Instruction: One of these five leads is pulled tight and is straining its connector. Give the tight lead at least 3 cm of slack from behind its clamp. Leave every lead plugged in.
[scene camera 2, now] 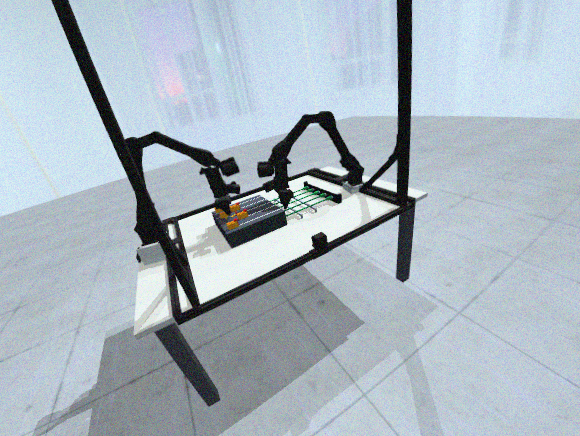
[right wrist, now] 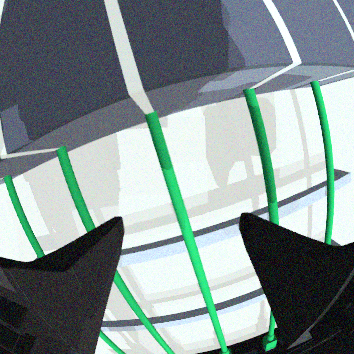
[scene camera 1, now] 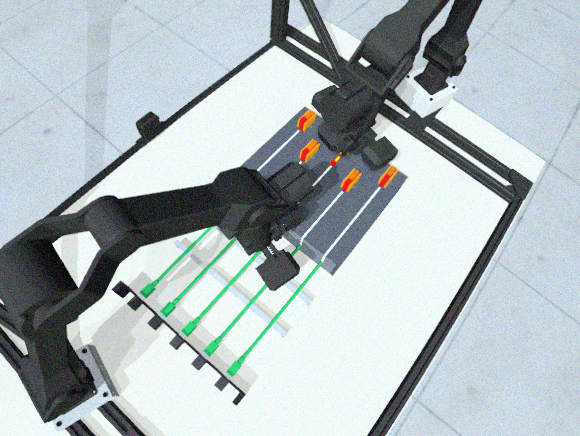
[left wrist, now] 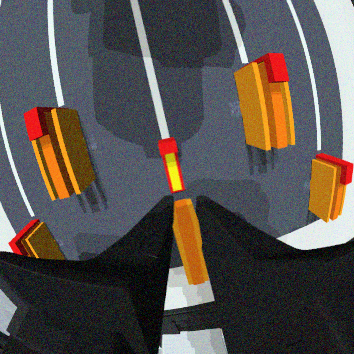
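Seen in the pictures: left gripper, fingertip midpoint: (scene camera 2: 229, 214) (scene camera 1: 340, 152) (left wrist: 183, 203); right gripper, fingertip midpoint: (scene camera 2: 283, 206) (right wrist: 182, 222) (scene camera 1: 259, 251); left arm's base, origin of the base link: (scene camera 2: 151, 240) (scene camera 1: 430, 82); right arm's base, origin of the base link: (scene camera 2: 355, 183) (scene camera 1: 72, 386).
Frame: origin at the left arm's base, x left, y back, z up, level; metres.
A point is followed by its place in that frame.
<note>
The middle clamp (scene camera 1: 336, 160) @(y -0.338, x 0.056, z -0.008 m) (left wrist: 174, 175) @(y -0.335, x 0.054, z -0.008 m) shows red and yellow; its orange lever (left wrist: 191, 245) @(y -0.313, x 0.047, z 0.023 m) is between the left fingers. My left gripper (left wrist: 183, 203) @(y -0.324, x 0.049, z 0.002 m) (scene camera 2: 223, 204) is shut on that lever. The middle lead (scene camera 1: 225, 289) @(y -0.662, x 0.154, z -0.050 m) (right wrist: 180, 215) @(y -0.562, x 0.122, z -0.049 m) runs straight, white on the block and green beyond it, to its connector (scene camera 1: 189, 328) @(y -0.751, x 0.180, z -0.047 m). My right gripper (right wrist: 182, 222) @(y -0.568, x 0.123, z -0.055 m) (scene camera 2: 285, 205) @(y -0.568, x 0.123, z -0.055 m) is open near the block's end, its fingers on either side of the middle lead, not touching it. In scene camera 1 the right arm hides part of the leads. The five connectors sit at the black rail.
The dark block (scene camera 1: 367, 220) (scene camera 2: 257, 232) carries other orange clamps (scene camera 1: 307, 121) @(y -0.343, x -0.045, z 0.012 m) (scene camera 1: 351, 180) @(y -0.357, x 0.120, z 0.020 m) on both sides of the middle one. Neighbouring green leads (right wrist: 75, 187) @(y -0.547, x 0.065, z -0.051 m) (right wrist: 262, 135) @(y -0.520, x 0.164, z -0.049 m) run close to the right fingers. Two thin pale bars cross under the leads. The black rail (scene camera 1: 187, 343) @(y -0.765, x 0.203, z -0.032 m) stands beyond them.
</note>
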